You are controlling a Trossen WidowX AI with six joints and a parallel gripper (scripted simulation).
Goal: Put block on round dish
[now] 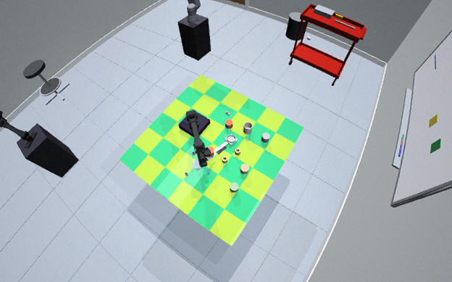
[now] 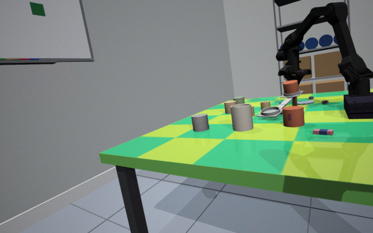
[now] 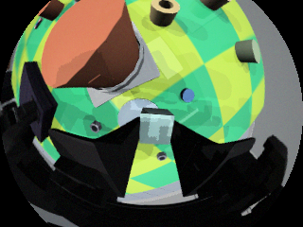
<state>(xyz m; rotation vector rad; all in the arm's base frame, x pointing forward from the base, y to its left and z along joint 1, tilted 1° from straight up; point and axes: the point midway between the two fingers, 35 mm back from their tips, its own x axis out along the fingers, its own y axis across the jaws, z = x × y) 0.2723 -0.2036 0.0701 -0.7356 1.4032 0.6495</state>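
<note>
Now: the pale round dish 40 mm behind my gripper tip, 30 mm to the right of it and 90 mm below it. The rest, counted from my gripper tip: beige cup (110 mm ahead, 520 mm to the left, 50 mm below); then blue disc (70 mm ahead, 30 mm to the right, 90 mm below); then grey-green block (right at my gripper tip).
</note>
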